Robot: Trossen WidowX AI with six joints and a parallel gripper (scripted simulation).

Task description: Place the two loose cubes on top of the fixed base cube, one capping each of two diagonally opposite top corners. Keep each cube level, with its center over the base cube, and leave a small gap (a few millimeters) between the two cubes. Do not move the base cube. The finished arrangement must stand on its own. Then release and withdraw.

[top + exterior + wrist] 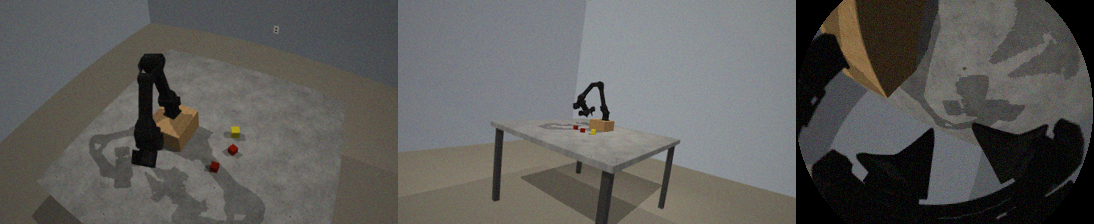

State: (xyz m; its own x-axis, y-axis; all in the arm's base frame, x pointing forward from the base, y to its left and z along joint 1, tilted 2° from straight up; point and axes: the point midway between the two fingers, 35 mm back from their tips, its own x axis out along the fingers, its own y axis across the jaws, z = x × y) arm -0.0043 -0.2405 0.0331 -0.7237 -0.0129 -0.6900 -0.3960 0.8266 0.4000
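My gripper tip is 35 cm to the right of the yellow cube, 31 cm short of it and 8 cm above it. Round my gripper tip: red cube: 32 cm ahead, 13 cm to the left, 8 cm below.
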